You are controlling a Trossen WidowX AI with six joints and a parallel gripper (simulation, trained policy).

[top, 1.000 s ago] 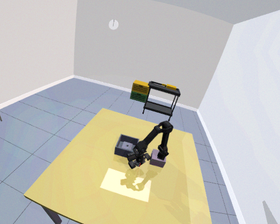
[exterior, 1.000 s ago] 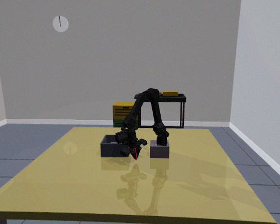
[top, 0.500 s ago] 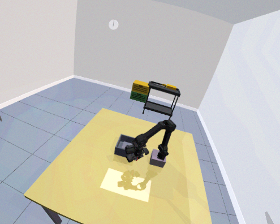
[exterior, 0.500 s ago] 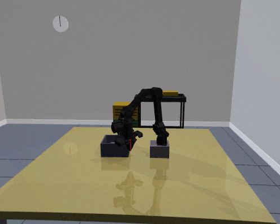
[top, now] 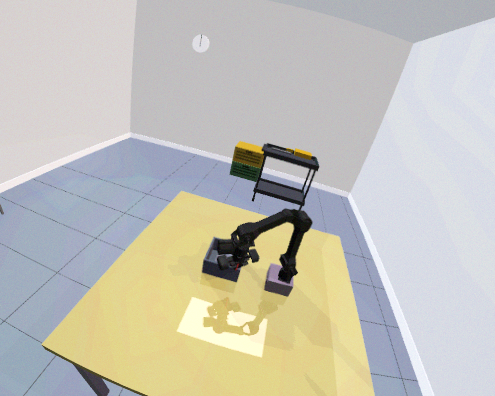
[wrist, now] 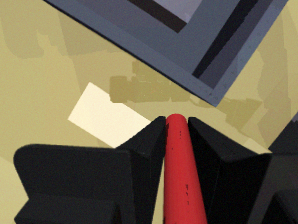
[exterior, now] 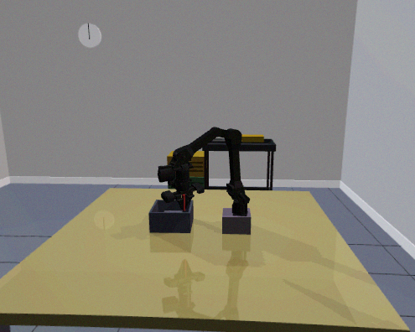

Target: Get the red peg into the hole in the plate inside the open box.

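The dark box is 10 cm to the right of my gripper tip, 10 cm below it and 9 cm ahead of it. The rest, counted from my gripper tip: red peg: 3 cm above, 1 cm to the left.
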